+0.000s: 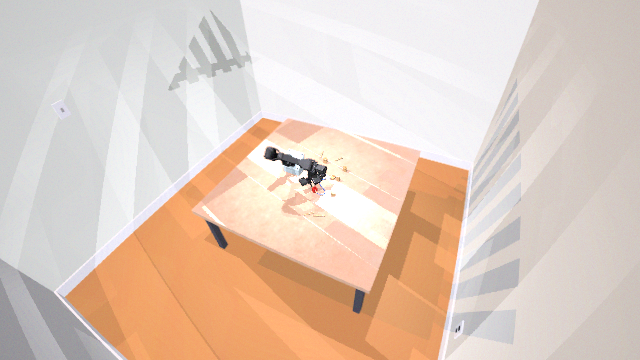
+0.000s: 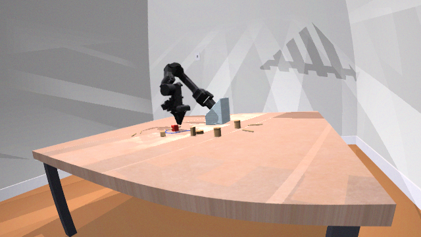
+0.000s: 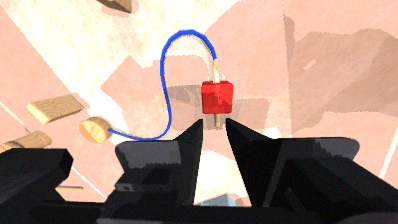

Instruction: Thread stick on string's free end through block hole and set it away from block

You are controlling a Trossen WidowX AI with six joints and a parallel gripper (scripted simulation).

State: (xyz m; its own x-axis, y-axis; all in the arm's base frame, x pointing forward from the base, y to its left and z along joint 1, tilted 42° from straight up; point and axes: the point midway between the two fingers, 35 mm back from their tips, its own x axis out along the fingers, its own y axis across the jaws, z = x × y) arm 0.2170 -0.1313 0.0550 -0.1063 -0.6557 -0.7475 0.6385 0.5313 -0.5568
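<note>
The red block is 2 cm to the right of my gripper tip, 2 cm ahead of it and 1 cm below it. From my gripper tip the other things lie so: thin wooden stick (3 cm to the right, 3 cm ahead, 1 cm below); then round wooden button (15 cm to the left, 10 cm ahead, 2 cm below); then small wooden piece (15 cm ahead, 2 cm below, 1 cm to the right).
</note>
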